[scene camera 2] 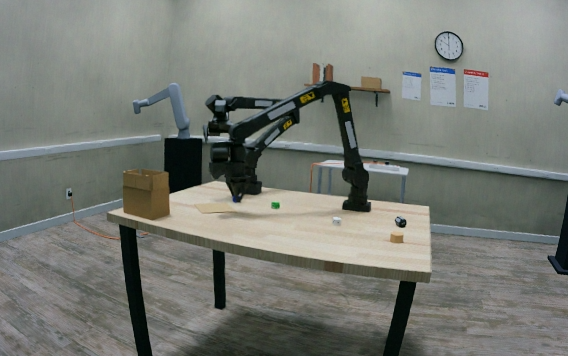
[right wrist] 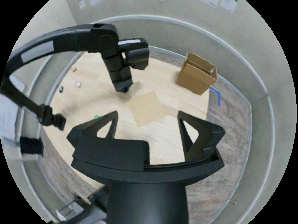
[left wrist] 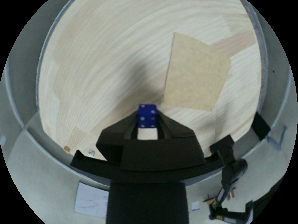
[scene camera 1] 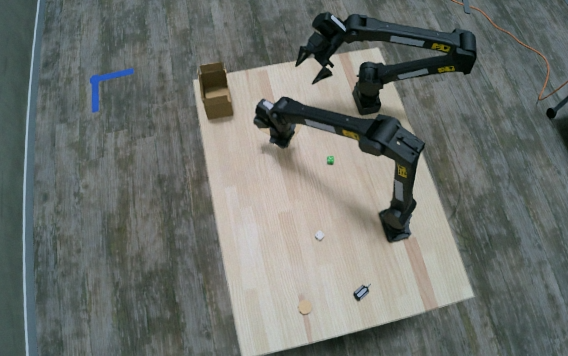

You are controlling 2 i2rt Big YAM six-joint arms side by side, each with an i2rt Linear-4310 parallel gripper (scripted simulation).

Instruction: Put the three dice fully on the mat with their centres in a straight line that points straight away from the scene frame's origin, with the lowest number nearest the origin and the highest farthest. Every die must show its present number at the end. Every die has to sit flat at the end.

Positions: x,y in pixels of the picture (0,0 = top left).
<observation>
cardboard box: scene camera 2 139,199; right wrist 190,77; scene camera 1 215,83; not seen in the left wrist view (out of frame)
</observation>
